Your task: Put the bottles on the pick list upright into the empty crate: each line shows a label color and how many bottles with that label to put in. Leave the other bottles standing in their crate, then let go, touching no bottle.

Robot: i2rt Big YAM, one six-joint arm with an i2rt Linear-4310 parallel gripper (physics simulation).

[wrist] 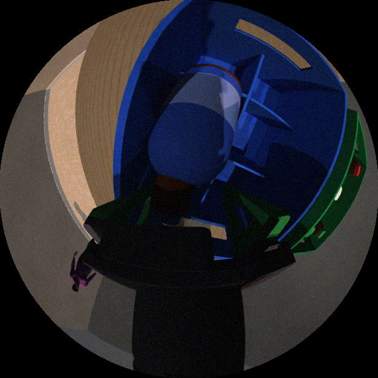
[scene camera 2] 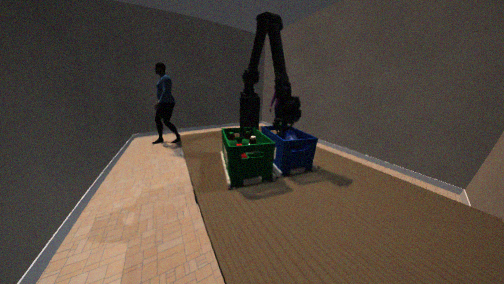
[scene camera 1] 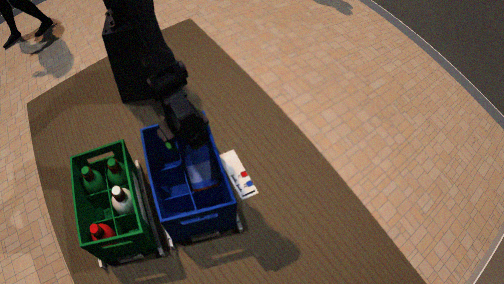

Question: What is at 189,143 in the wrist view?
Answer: A blue bottle.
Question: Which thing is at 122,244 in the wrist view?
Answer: My gripper.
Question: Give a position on a blue bottle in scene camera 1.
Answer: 200,166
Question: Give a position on a pick list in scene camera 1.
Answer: At 231,163
